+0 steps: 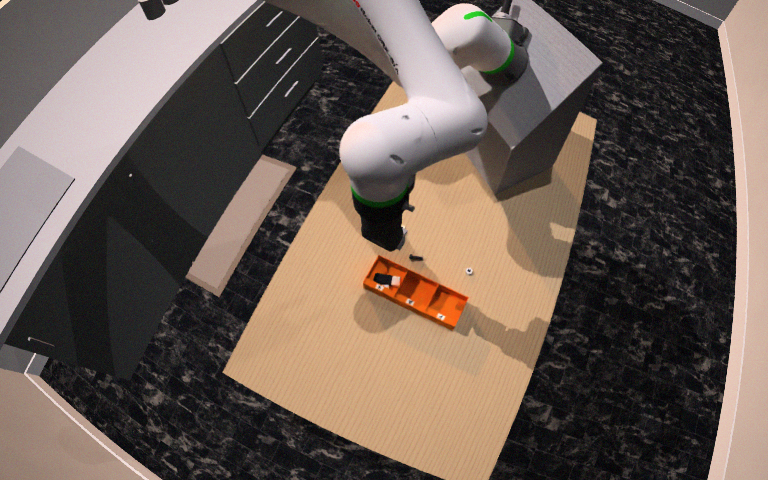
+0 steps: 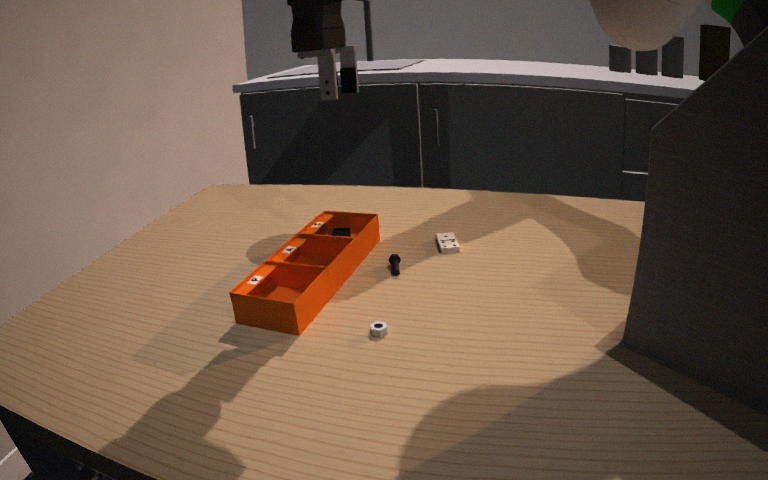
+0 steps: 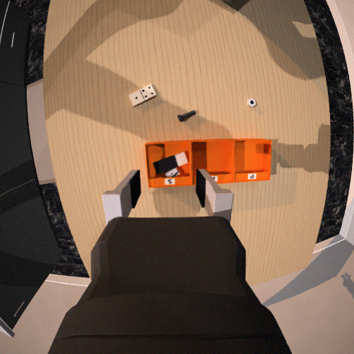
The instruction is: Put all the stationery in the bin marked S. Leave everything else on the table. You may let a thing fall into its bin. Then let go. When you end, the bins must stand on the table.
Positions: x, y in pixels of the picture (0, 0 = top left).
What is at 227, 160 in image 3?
An orange three-part bin row.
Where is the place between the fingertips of my gripper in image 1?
389, 239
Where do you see an orange three-part bin row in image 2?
286, 292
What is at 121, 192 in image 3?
My gripper.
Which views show my gripper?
Image 1, image 2 and image 3: all of them.
